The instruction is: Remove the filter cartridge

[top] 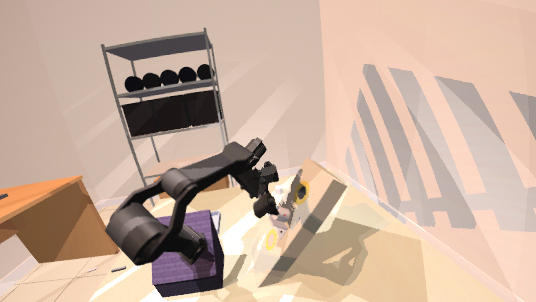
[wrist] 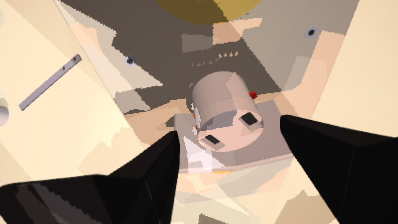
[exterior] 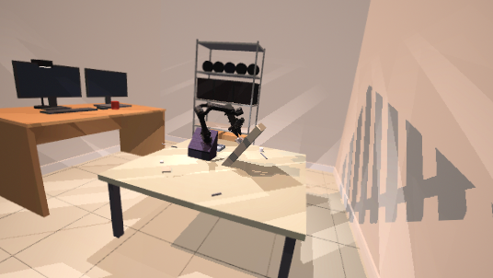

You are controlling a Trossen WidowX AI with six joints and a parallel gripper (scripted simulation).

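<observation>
Right now the round filter cartridge is 2 cm below my gripper tip and 1 cm ahead of it.
</observation>
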